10 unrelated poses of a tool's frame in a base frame.
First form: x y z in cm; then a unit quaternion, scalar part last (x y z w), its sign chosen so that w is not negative.
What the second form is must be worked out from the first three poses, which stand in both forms.
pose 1, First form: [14.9 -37.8 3.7 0.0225 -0.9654 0.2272 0.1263]
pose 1, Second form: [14.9 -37.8 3.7 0.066 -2.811 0.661]
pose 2, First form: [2.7 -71.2 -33.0 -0.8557 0.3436 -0.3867 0.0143]
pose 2, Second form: [2.7 -71.2 -33.0 -2.664 1.070 -1.204]
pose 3, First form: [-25.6 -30.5 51.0 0.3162 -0.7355 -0.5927 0.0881]
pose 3, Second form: [-25.6 -30.5 51.0 0.941 -2.189 -1.764]
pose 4, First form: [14.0 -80.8 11.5 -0.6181 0.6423 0.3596 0.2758]
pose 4, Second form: [14.0 -80.8 11.5 -1.661 1.726 0.966]
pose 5, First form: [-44.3 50.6 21.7 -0.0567 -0.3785 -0.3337 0.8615]
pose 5, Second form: [-44.3 50.6 21.7 -0.119 -0.794 -0.700]
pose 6, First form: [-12.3 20.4 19.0 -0.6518 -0.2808 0.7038 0.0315]
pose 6, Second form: [-12.3 20.4 19.0 -2.008 -0.865 2.168]
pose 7, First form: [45.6 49.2 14.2 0.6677 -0.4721 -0.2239 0.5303]
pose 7, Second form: [45.6 49.2 14.2 1.594 -1.127 -0.534]
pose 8, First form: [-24.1 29.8 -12.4 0.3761 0.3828 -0.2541 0.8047]
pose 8, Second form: [-24.1 29.8 -12.4 0.805 0.820 -0.544]
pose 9, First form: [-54.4 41.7 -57.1 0.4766 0.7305 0.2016 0.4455]
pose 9, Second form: [-54.4 41.7 -57.1 1.181 1.810 0.500]
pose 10, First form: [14.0 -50.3 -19.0 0.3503 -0.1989 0.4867 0.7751]
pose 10, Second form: [14.0 -50.3 -19.0 0.758 -0.431 1.054]
